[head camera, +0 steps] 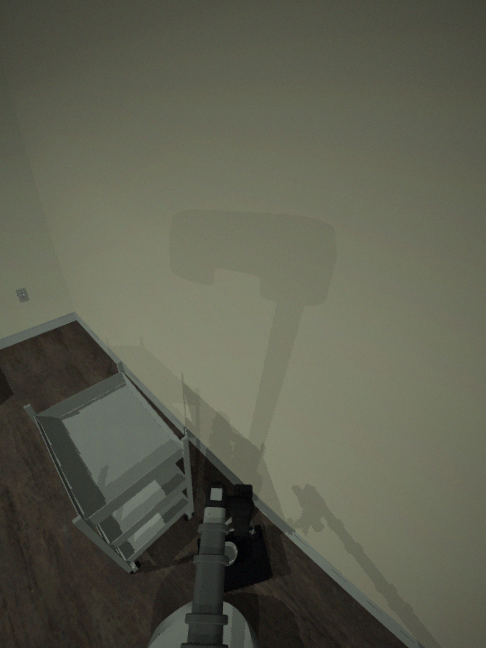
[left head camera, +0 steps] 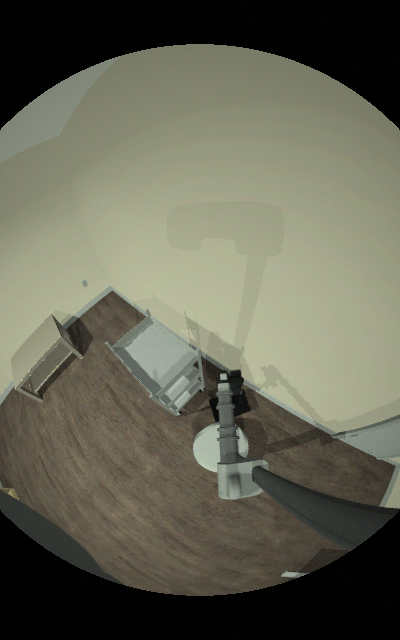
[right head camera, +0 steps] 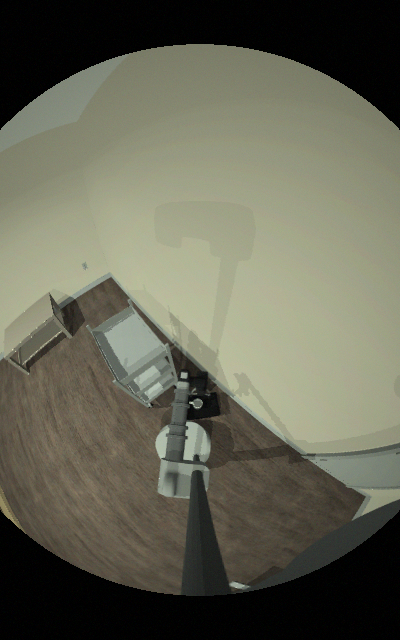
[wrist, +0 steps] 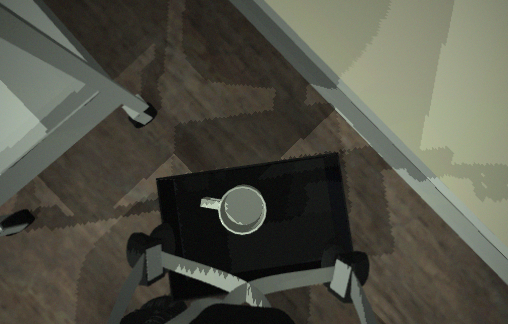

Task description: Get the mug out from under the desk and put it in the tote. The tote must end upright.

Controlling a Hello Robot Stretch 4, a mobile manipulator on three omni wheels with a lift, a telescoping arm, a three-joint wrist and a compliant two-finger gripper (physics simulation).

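Places are measured from the robot's base along level axes (x left, y back, z up), in centimetres.
Pixels of known places: gripper, fingertip midpoint: [wrist: 248, 250]; robot's base, origin of the base link: [right head camera: 184, 444].
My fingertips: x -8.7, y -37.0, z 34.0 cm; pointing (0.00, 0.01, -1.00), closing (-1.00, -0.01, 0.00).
For each thing: its middle in the pictures, then the offset to it from my fingertips. "spot": a spot on its surface instead.
- pale mug, body centre: [wrist: 235, 206] [head camera: 225, 553] [right head camera: 195, 403] dx +2.6, dy +0.1, dz -31.7 cm
- black tote, body centre: [wrist: 255, 221] [head camera: 233, 559] [right head camera: 199, 406] [left head camera: 228, 405] dx -1.2, dy +2.4, dz -31.7 cm
- desk-like piece, surface spot: [left head camera: 40, 345] spot: dx +195.6, dy -38.0, dz +8.3 cm
The pale mug [head camera: 230, 552] [right head camera: 198, 403] [wrist: 243, 210] stands upright inside the black tote [head camera: 256, 567] [left head camera: 240, 404] [right head camera: 212, 410] [wrist: 343, 210], its opening up and its handle pointing left in the wrist view. The tote sits upright on the floor. My gripper [head camera: 242, 527] [right head camera: 201, 393] [wrist: 248, 250] is open and empty above the tote, with its fingers wide apart and clear of the mug. The gripper hides part of the tote's near side in the wrist view.
A grey wheeled cart [head camera: 112, 434] [left head camera: 155, 345] [right head camera: 132, 340] [wrist: 65, 137] stands left of the tote. The wall and its baseboard [wrist: 370, 125] run close along the right. A desk-like piece [left head camera: 40, 345] [right head camera: 30, 325] stands at the far left.
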